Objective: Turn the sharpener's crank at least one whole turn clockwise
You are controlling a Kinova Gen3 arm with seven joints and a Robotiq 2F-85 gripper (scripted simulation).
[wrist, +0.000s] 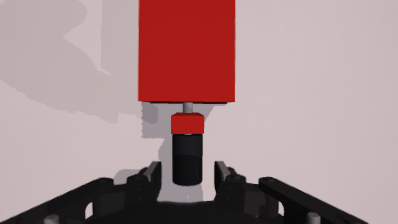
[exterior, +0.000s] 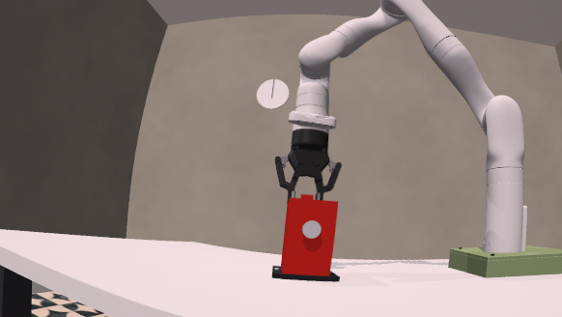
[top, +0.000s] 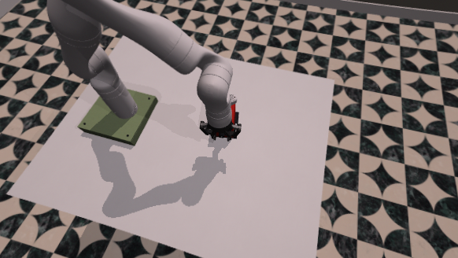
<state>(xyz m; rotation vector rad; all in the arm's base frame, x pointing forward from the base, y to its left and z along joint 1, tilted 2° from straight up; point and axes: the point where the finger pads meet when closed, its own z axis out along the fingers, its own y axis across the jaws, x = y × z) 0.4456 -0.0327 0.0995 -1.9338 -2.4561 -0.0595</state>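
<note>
The black crank knob lies 2 cm to the left of my hand.
</note>
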